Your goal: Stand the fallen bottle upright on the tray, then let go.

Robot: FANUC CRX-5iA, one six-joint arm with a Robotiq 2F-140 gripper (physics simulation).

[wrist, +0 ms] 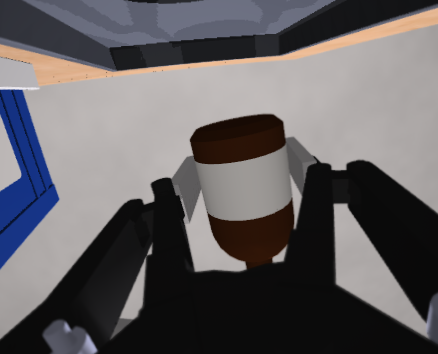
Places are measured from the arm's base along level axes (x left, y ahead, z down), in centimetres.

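Pixels of known places: gripper, fingertip midpoint: (241, 162).
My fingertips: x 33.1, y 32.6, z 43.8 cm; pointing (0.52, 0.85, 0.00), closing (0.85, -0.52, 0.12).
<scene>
For each thing: its top centre in the pictures, then the offset to it from my fingertips. "pt": a spot on its surface instead. Level surfaces: height alone.
- brown bottle, middle of its top: (253, 279) dx +0.1, dy -0.8, dz -12.1 cm
- light wooden surface, its level: dz +11.4 cm
- blue frame-like object, surface spot: (30, 200) pt dx -18.8, dy +13.8, dz -3.3 cm
- pale grey piece, surface spot: (16, 75) pt dx -16.9, dy +16.8, dz +9.8 cm
The brown bottle (245, 187) with a white label is in the middle of the wrist view. Its flat base faces up and away in the picture, and its neck points down toward the gripper's body, which hides the end of the neck. My gripper (241, 162) is shut on the bottle, with one grey pad on each side of the label. At the top of the view is a dark grey, walled tray (195, 52); part of it shows. The bottle is apart from it in the picture.
A strip of light wooden surface (60, 71) runs below the dark walls. A blue frame-like object (30, 200) stands at the left edge, with a pale grey piece (16, 75) above it. Grey floor (125, 115) shows behind the bottle.
</scene>
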